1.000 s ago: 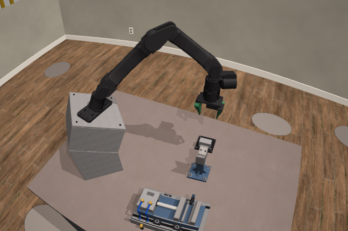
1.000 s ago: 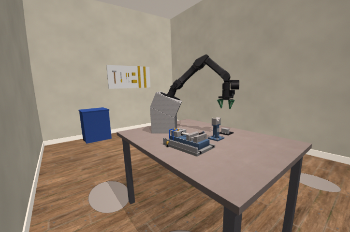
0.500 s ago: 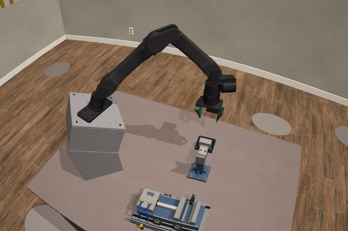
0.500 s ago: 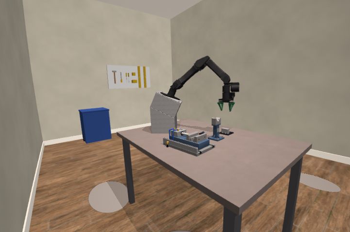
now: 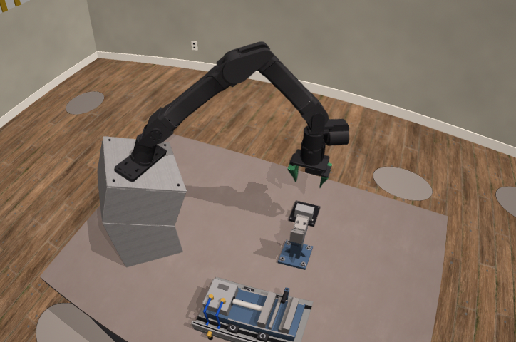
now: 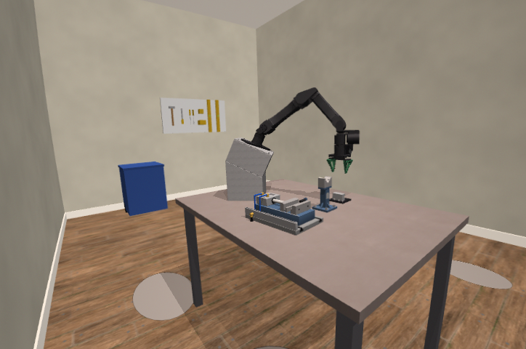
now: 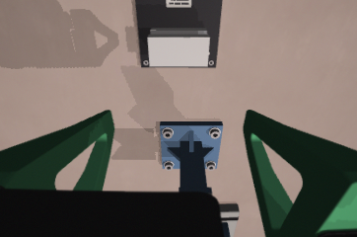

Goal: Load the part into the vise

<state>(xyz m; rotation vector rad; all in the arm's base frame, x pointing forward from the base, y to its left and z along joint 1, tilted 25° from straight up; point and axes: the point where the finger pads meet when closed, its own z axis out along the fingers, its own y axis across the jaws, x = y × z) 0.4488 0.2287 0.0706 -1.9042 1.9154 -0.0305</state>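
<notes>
The part is 140 mm below my hand. Also, from my hand: black infeed plate: 160 mm below, 10 mm to the left; then work stop rod: 370 mm to the right, 80 mm below, 60 mm ahead; then piston rod: 420 mm to the right, 90 mm below, 30 mm behind.
</notes>
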